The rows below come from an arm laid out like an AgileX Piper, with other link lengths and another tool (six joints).
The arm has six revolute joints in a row. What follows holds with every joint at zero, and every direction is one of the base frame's. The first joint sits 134.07 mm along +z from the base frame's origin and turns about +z. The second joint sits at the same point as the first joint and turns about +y. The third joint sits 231.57 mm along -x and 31.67 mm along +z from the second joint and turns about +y. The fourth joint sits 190.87 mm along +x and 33.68 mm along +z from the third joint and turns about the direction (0.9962, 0, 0.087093). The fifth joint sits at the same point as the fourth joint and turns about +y. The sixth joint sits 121.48 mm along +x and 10.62 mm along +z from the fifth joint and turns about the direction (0.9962, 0, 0.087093). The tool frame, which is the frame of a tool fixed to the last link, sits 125.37 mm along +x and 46 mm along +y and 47.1 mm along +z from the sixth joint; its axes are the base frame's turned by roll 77.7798, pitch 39.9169 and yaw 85.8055 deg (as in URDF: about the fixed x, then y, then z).
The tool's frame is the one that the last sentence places.
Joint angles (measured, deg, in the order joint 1, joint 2, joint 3, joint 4, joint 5, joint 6), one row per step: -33.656, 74.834, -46.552, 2.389, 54.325, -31.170; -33.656, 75.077, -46.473, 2.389, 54.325, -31.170; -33.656, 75.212, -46.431, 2.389, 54.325, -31.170; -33.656, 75.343, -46.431, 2.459, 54.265, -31.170; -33.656, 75.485, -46.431, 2.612, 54.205, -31.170; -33.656, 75.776, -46.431, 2.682, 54.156, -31.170; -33.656, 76.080, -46.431, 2.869, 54.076, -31.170; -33.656, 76.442, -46.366, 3.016, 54.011, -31.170; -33.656, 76.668, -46.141, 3.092, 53.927, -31.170; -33.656, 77.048, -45.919, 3.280, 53.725, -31.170; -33.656, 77.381, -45.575, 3.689, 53.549, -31.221; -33.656, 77.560, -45.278, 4.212, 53.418, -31.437; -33.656, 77.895, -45.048, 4.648, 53.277, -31.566; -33.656, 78.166, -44.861, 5.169, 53.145, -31.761; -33.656, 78.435, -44.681, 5.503, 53.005, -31.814; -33.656, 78.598, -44.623, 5.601, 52.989, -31.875; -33.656, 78.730, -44.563, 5.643, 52.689, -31.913; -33.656, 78.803, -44.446, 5.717, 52.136, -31.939; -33.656, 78.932, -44.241, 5.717, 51.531, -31.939
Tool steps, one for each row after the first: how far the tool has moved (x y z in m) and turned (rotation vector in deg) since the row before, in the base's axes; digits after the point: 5 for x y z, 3 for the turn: -0.00060, 0.00040, -0.00125, 0.178, 0.268, 0.000; -0.00033, 0.00022, -0.00068, 0.098, 0.147, 0.000; 0.00023, 0.00013, -0.00036, 0.092, 0.024, -0.031; 0.00041, 0.00035, -0.00031, 0.161, -0.009, -0.065; 0.00002, 0.00027, -0.00097, 0.187, 0.167, -0.031; 0.00038, 0.00050, -0.00086, 0.264, 0.093, -0.081; -0.00012, 0.00067, -0.00141, 0.311, 0.228, -0.065; -0.00080, 0.00083, -0.00161, 0.259, 0.269, -0.037; -0.00030, 0.00093, -0.00193, 0.359, 0.242, -0.092; -0.00043, 0.00192, -0.00203, 0.570, 0.220, -0.142; -0.00005, 0.00217, -0.00119, 0.539, 0.041, -0.033; -0.00005, 0.00178, -0.00155, 0.531, 0.147, -0.084; 0.00035, 0.00186, -0.00105, 0.527, 0.025, -0.063; 0.00006, 0.00126, -0.00119, 0.402, 0.100, -0.119; -0.00023, 0.00055, -0.00070, 0.175, 0.124, 0.012; 0.00066, -0.00036, -0.00045, -0.047, -0.101, -0.009; 0.00142, -0.00083, -0.00023, -0.173, -0.320, -0.058; 0.00095, -0.00084, -0.00082, -0.173, -0.207, -0.052
